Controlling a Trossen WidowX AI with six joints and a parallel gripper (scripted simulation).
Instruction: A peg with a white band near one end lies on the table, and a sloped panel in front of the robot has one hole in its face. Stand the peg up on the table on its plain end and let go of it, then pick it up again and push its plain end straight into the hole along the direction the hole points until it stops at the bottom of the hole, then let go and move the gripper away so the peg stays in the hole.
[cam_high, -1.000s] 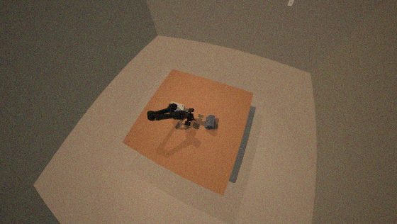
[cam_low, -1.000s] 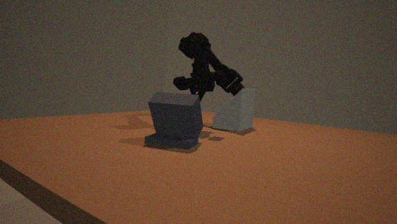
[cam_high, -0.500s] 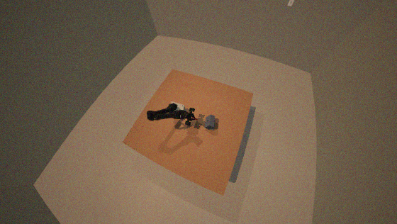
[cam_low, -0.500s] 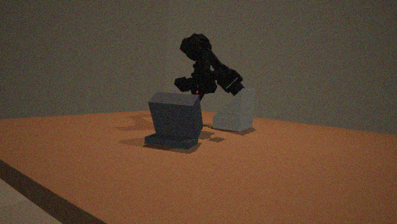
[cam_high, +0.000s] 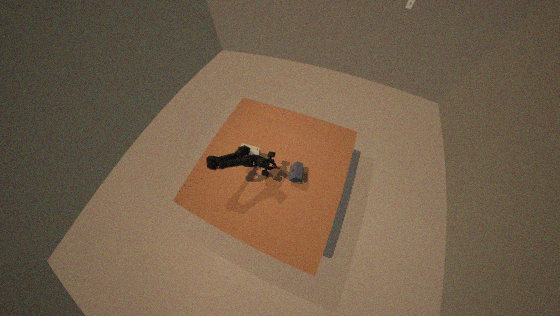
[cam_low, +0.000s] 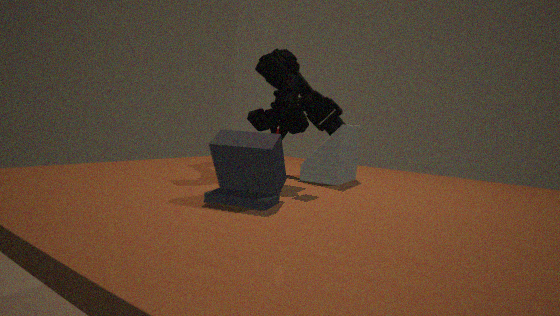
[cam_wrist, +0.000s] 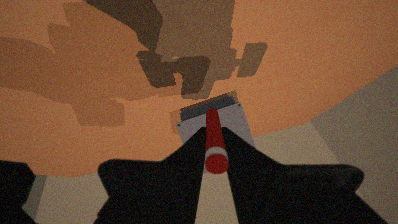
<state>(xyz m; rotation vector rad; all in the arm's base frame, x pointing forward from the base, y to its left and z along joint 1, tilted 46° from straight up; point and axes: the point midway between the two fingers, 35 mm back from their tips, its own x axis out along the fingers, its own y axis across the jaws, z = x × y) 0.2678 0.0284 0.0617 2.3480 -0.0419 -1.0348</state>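
Right now the sloped panel is 15 cm ahead of my gripper tip, 5 cm to the left of it and 4 cm below it. From my gripper tip the other things lie so: red peg: 1 cm behind, 1 cm above.
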